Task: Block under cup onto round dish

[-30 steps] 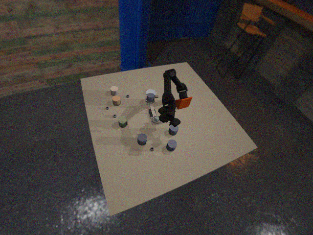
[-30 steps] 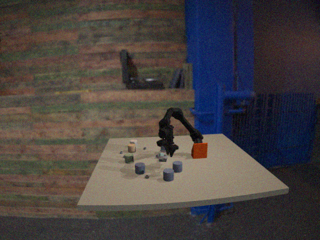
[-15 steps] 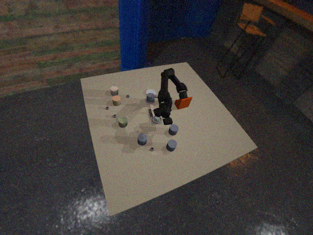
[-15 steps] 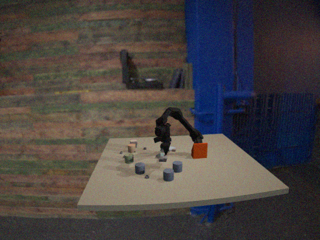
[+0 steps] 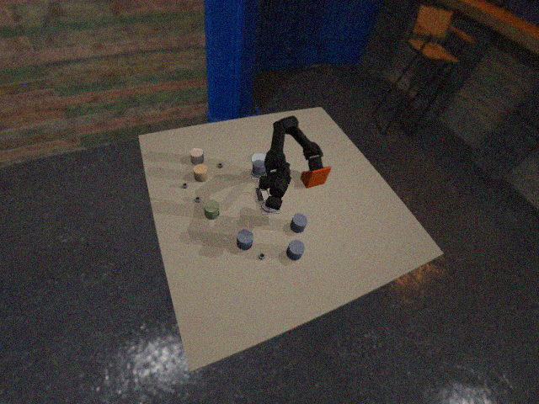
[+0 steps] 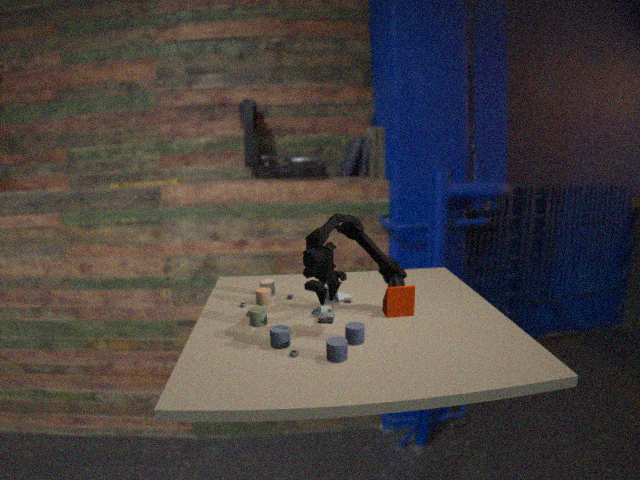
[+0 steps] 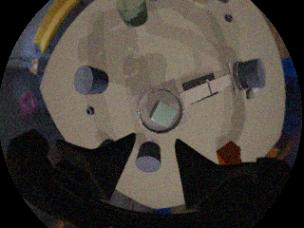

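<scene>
My gripper tip is 2 cm short of the pale block, 2 cm to the left of it and 4 cm above it. Also, from my gripper tip: green cup 27 cm ahead, 9 cm to the right, 9 cm below; then balance 14 cm to the right, 9 cm below; then blue-grey cup 3 cm behind, 30 cm to the right, 6 cm below.
</scene>
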